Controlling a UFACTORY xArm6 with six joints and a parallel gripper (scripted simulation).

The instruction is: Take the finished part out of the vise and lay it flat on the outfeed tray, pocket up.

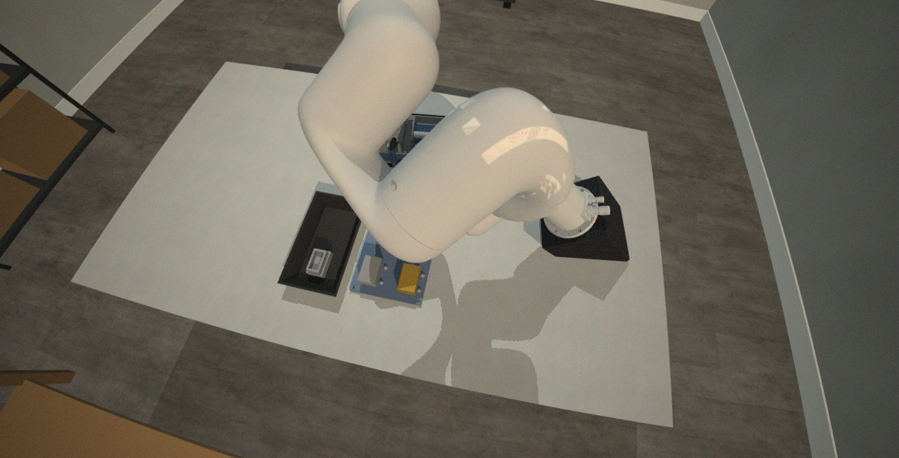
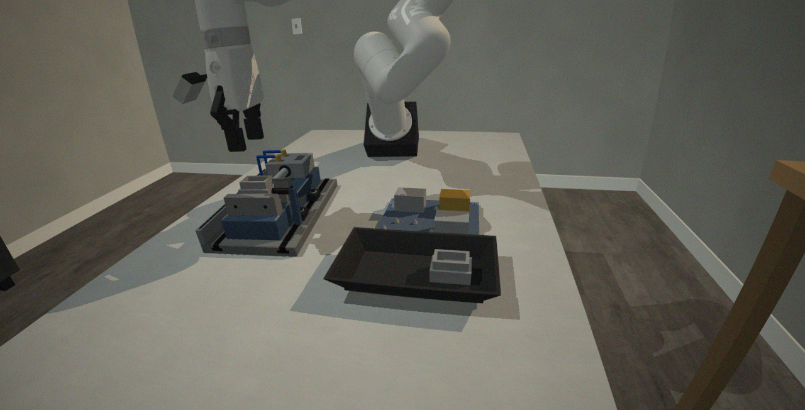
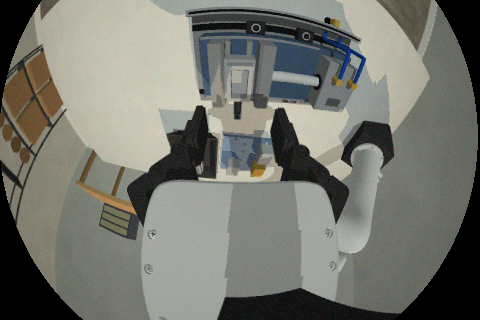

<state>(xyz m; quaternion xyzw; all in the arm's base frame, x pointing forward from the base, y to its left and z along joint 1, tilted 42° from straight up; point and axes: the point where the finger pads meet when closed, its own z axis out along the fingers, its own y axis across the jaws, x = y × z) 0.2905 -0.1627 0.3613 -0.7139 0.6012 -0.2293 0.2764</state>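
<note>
Now: hand 160 mm above the blue vise, 70 mm past it and 10 mm to the left of it. From my hand the other things lie so: blue fixture plate (310 mm to the left, 190 mm below, 110 mm behind); then yellow block (350 mm to the left, 170 mm below, 160 mm behind).
</note>
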